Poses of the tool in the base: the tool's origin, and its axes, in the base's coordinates. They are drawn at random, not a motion.
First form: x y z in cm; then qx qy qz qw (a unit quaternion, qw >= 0).
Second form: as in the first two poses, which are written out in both.
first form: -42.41 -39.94 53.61 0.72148 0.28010 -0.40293 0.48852
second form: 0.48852 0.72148 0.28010 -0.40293 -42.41 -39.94 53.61
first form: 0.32 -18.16 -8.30 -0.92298 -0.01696 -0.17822 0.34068
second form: 0.34068 -0.92298 -0.01696 -0.17822 0.32 -18.16 -8.30
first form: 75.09 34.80 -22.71 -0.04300 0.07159 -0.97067 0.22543
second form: 0.22543 -0.04300 0.07159 -0.97067 75.09 34.80 -22.71
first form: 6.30 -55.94 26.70 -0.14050 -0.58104 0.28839 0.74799
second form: 0.74799 -0.14050 -0.58104 0.28839 6.30 -55.94 26.70
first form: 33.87 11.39 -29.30 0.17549 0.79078 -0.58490 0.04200
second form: 0.04200 0.17549 0.79078 -0.58490 33.87 11.39 -29.30
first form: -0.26 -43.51 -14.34 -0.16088 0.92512 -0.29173 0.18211
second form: 0.18211 -0.16088 0.92512 -0.29173 -0.26 -43.51 -14.34
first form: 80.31 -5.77 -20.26 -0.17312 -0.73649 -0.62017 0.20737
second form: 0.20737 -0.17312 -0.73649 -0.62017 80.31 -5.77 -20.26
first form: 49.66 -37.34 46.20 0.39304 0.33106 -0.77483 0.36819
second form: 0.36819 0.39304 0.33106 -0.77483 49.66 -37.34 46.20
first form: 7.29 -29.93 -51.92 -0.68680 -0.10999 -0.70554 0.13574
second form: 0.13574 -0.68680 -0.10999 -0.70554 7.29 -29.93 -51.92
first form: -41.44 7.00 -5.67 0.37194 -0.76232 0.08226 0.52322
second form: 0.52322 0.37194 -0.76232 0.08226 -41.44 7.00 -5.67
